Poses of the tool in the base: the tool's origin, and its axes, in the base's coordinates. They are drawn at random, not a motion.
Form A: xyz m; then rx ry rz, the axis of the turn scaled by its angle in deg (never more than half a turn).
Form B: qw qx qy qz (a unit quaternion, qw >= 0); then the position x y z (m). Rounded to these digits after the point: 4 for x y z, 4 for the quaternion.
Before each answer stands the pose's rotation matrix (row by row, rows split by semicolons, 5 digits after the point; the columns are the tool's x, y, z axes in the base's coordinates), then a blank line. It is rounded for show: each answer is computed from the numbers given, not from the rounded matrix.
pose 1, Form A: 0.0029, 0.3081, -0.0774, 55.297, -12.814, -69.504
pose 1, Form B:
0.38256 0.68693 -0.61788; -0.86211 0.02488 -0.50611; -0.33229 0.72630 0.60173

0.7087, 0.4347, -0.1007, -0.5464, 0.0029, 0.3081, -0.0774
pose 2, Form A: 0.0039, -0.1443, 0.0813, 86.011, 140.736, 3.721
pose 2, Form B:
-0.43153 0.86842 0.24419; 0.88011 0.46469 -0.09729; -0.19796 0.17293 -0.96483

0.1307, 0.5169, 0.8457, 0.0224, 0.0039, -0.1443, 0.0813
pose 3, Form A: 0.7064, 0.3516, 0.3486, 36.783, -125.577, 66.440
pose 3, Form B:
-0.72097 -0.64204 -0.26074; -0.14565 0.50826 -0.84880; 0.67749 -0.57398 -0.45995

0.2861, 0.2402, -0.8199, 0.4338, 0.7064, 0.3516, 0.3486
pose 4, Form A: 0.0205, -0.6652, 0.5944, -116.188, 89.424, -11.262
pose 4, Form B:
0.30907 -0.84205 0.44208; -0.92537 -0.15898 0.34413; -0.21949 -0.51544 -0.82834

0.2836, -0.7577, 0.5832, -0.0734, 0.0205, -0.6652, 0.5944
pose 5, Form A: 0.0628, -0.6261, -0.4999, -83.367, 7.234, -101.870
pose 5, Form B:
-0.00036 0.51791 0.85544; -0.63359 -0.66194 0.40049; 0.77367 -0.54186 0.32838

0.4081, -0.5773, 0.0501, -0.7055, 0.0628, -0.6261, -0.4999
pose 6, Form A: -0.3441, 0.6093, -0.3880, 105.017, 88.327, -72.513
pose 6, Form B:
-0.03434 0.93059 -0.36445; 0.53871 -0.28991 -0.79104; -0.84179 -0.22350 -0.49136

0.2147, 0.6609, 0.5558, -0.4563, -0.3441, 0.6093, -0.3880
